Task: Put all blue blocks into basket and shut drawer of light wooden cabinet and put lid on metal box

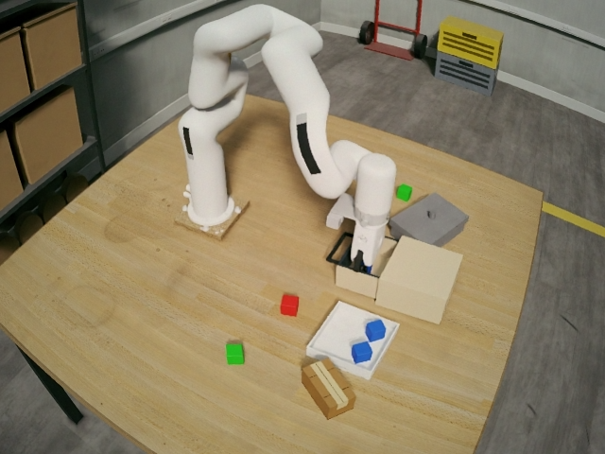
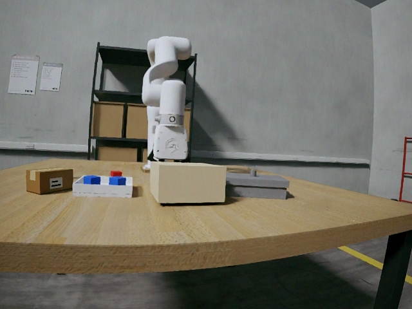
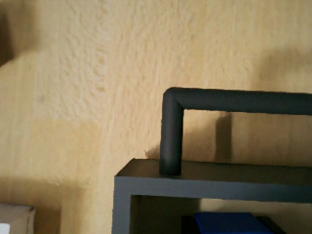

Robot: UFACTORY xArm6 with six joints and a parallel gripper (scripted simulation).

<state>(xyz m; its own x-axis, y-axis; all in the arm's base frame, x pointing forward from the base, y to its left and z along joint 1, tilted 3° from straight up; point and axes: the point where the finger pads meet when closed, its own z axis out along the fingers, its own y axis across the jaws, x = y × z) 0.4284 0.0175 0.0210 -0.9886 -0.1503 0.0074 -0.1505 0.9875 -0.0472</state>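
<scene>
Now: the white basket 8 cm ahead of my hand, 18 cm to the right of it and 2 cm below it. Also, from my hand: grey lid 8 cm ahead, 24 cm to the left, 1 cm above; red block 8 cm behind, 17 cm to the right, 2 cm below; light wooden cabinet 8 cm ahead, 2 cm to the left.
</scene>
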